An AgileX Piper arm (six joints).
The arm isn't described. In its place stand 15 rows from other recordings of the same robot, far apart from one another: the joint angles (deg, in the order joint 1, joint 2, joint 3, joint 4, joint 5, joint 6), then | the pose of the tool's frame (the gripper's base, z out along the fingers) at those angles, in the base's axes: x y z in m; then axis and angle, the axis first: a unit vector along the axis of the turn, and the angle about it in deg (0 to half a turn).
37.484 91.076 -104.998 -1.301 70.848 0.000 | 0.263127 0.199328 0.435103 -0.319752 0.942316 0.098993 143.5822
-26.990 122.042 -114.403 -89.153 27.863 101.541 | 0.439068 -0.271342 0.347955 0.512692 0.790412 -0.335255 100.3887
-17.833 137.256 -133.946 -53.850 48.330 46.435 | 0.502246 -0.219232 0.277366 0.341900 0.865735 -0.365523 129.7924
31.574 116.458 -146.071 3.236 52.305 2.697 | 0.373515 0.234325 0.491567 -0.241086 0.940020 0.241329 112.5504
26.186 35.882 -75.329 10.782 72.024 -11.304 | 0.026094 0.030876 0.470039 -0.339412 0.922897 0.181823 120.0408
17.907 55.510 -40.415 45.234 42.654 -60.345 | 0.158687 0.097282 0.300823 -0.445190 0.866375 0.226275 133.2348
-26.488 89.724 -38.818 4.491 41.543 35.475 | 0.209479 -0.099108 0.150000 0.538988 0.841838 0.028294 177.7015
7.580 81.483 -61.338 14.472 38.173 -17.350 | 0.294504 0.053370 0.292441 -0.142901 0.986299 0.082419 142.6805
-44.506 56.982 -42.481 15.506 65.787 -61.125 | 0.124698 -0.091455 0.276074 -0.105014 0.994195 -0.023398 159.3172
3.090 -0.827 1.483 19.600 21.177 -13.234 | 0.051722 0.013836 0.173976 -0.028011 0.993074 0.114107 106.5893
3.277 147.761 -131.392 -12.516 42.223 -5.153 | 0.563755 0.019004 0.141276 -0.129389 0.986018 -0.105010 144.0121
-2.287 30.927 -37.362 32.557 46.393 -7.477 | 0.092882 0.031778 0.330514 0.044108 0.964478 0.260455 124.6010
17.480 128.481 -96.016 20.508 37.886 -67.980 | 0.450197 0.162299 0.144315 -0.587020 0.808805 0.035233 151.2473
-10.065 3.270 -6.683 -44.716 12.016 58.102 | 0.051940 -0.022757 0.235780 0.279451 0.959365 -0.039061 90.2772
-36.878 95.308 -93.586 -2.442 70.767 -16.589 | 0.276567 -0.212063 0.352898 0.172146 0.979123 -0.108092 161.0333
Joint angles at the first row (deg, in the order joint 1, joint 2, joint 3, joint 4, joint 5, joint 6):
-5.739, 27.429, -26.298, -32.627, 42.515, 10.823
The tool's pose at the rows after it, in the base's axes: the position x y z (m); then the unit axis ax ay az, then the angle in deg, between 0 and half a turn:
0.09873 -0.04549 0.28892 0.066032 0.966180 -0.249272 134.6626
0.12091 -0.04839 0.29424 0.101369 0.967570 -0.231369 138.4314
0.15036 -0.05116 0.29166 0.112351 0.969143 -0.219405 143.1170
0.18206 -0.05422 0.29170 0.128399 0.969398 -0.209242 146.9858
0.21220 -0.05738 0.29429 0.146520 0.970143 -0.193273 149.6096
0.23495 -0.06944 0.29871 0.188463 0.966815 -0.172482 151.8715
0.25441 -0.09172 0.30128 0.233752 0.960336 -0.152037 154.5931
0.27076 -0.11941 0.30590 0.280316 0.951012 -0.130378 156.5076
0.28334 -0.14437 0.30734 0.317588 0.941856 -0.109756 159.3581
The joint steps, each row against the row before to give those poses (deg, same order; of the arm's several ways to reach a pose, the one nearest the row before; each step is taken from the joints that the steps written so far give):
0.000, 6.993, -4.679, 0.357, 4.237, 3.966
-0.001, 7.379, -3.957, 0.235, 1.575, 4.354
0.001, 8.761, -3.556, 0.262, 0.140, 2.327
0.000, 8.665, -5.095, 0.582, 0.860, 2.147
-0.504, 7.436, -5.965, 2.226, 1.088, 0.543
-3.114, 5.817, -6.065, 3.973, 1.633, -0.509
-5.050, 5.740, -6.243, 4.682, 1.894, -2.264
-5.446, 5.437, -6.882, 4.700, 2.304, -2.428
-4.246, 5.165, -6.486, 3.817, 3.673, -1.803

